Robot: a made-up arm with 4 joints.
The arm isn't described. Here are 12 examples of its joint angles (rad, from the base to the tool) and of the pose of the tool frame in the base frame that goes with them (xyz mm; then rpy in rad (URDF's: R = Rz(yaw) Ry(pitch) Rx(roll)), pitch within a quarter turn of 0, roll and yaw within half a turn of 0).
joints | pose
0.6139 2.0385 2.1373 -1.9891 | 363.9 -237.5 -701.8 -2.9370 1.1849 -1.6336
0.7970 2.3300 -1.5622 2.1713 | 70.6 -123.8 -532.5 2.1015 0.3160 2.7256
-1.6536 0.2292 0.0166 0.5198 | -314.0 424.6 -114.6 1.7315 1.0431 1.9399
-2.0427 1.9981 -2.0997 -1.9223 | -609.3 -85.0 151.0 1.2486 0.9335 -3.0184
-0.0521 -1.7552 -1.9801 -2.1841 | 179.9 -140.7 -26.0 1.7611 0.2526 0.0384
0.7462 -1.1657 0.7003 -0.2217 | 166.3 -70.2 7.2 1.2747 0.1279 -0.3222
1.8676 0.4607 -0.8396 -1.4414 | 210.8 113.4 264.0 1.9547 -0.7961 -2.3306
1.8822 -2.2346 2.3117 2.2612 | 48.5 -235.4 361.8 -0.7964 -1.2975 3.0261
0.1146 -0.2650 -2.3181 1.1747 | -379.4 209.4 -88.1 -0.2106 0.1982 -2.7961
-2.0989 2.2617 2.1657 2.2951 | -603.2 -157.9 126.8 0.9968 0.9381 -3.0021
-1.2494 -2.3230 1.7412 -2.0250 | 8.7 -473.0 343.3 2.1016 -1.1303 -1.2141
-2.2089 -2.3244 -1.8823 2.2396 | -4.1 -159.4 485.7 -0.8067 -0.9408 1.8369
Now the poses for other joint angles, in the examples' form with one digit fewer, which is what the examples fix.
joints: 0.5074 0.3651 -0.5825 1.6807
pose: 2 587 -402 -0.211 0.583 2.104
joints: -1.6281 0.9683 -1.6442 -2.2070
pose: -321 94 -19 -1.637 1.054 -0.659
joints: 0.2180 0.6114 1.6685 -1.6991
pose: -209 398 -453 0.557 0.343 2.945
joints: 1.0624 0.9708 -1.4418 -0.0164
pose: 650 383 -270 -1.281 0.274 0.619
